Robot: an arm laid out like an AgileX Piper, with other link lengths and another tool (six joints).
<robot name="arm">
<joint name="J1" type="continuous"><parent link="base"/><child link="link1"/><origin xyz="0 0 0.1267"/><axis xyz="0 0 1"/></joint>
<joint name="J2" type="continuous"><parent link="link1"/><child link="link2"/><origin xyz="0 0 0"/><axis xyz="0 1 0"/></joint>
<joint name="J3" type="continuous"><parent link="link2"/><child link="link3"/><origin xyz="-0.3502 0 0.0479"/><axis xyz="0 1 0"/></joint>
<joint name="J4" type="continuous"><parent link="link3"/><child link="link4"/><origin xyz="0.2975 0 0.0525"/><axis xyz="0.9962 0 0.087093"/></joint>
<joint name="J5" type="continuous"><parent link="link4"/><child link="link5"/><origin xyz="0 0 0"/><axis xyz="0 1 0"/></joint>
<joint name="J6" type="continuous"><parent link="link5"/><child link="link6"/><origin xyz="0.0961 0 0.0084"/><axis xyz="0.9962 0 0.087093"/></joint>
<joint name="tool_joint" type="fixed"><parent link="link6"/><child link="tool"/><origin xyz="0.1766 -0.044 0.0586" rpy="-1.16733 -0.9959 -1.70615"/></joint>
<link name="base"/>
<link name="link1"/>
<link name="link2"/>
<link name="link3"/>
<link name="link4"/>
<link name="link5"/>
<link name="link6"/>
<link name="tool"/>
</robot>
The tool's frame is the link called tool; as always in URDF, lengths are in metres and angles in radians. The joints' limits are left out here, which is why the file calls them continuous.
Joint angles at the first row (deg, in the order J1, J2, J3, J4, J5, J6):
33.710, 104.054, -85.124, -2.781, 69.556, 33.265
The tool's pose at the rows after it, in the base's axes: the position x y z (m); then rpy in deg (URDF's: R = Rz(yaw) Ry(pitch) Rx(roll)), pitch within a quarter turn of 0, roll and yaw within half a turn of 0:
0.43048, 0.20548, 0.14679, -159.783, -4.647, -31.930
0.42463, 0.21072, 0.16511, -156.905, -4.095, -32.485
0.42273, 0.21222, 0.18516, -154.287, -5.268, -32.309
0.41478, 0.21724, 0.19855, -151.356, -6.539, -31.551
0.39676, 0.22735, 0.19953, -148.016, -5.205, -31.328
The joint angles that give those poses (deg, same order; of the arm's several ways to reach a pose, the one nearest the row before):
33.711, 102.663, -85.139, -1.708, 69.809, 33.266
33.710, 100.200, -85.140, 0.000, 69.878, 33.265
33.988, 97.588, -84.820, 0.001, 69.310, 33.151
35.049, 94.294, -82.299, 0.000, 66.902, 33.152
36.020, 90.873, -78.012, 2.560, 63.500, 33.152

